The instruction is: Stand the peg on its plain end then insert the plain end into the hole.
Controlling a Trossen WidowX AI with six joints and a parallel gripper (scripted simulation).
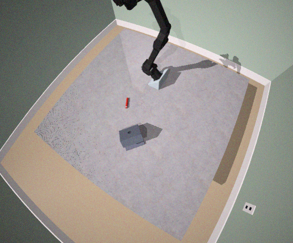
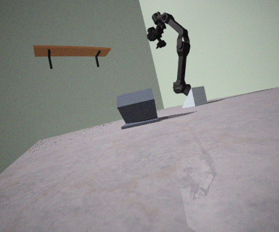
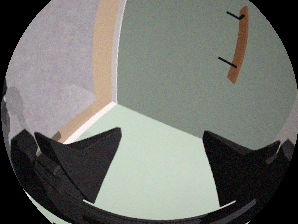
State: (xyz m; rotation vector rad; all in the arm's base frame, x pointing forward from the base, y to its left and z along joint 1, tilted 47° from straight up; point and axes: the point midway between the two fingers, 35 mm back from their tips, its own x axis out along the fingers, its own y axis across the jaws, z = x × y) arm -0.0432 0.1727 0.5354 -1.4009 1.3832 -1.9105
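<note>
My gripper tip is 54 cm above the red peg, 37 cm short of it and 18 cm to the right of it. From my gripper tip the other things lie so: sloped panel (56 cm ahead, 49 cm below, 34 cm to the left).
</note>
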